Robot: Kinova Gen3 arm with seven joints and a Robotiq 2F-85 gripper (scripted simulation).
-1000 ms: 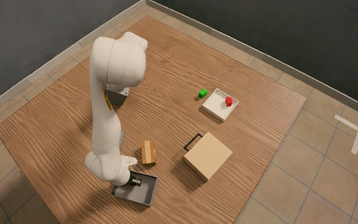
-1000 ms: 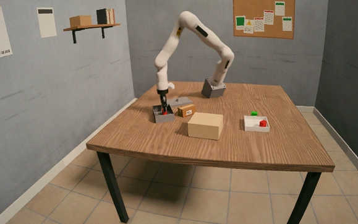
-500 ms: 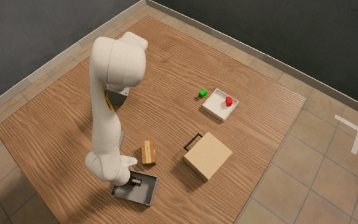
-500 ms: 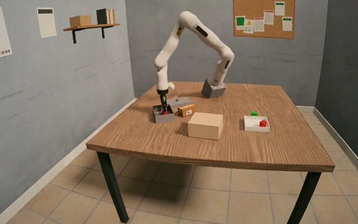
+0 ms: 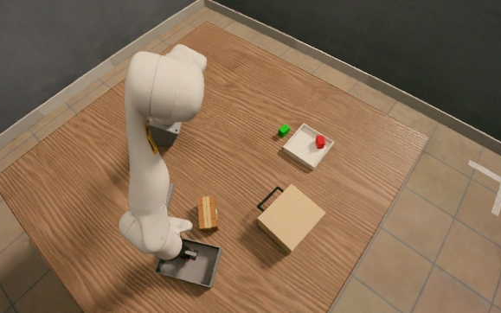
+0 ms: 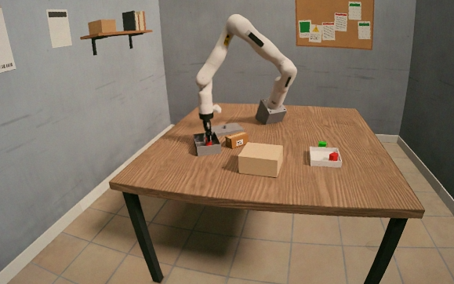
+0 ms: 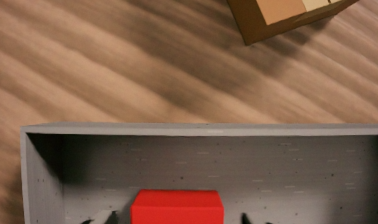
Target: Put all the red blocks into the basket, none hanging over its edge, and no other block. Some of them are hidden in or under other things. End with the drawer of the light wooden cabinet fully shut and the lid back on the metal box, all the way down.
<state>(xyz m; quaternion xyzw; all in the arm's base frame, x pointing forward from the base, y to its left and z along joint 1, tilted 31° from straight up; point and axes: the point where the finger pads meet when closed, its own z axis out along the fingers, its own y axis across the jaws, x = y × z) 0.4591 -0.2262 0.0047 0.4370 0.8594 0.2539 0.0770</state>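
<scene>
My gripper is now 30 mm short of the grey metal box, 20 mm above it and 10 mm to the right of it. From my hand the other things lie so: grey lid (220 mm behind, 30 mm below, 20 mm to the right); blue block (120 mm to the left, 40 mm behind, 30 mm below); brown cardboard box (140 mm to the left, 70 mm behind, 10 mm below).
</scene>
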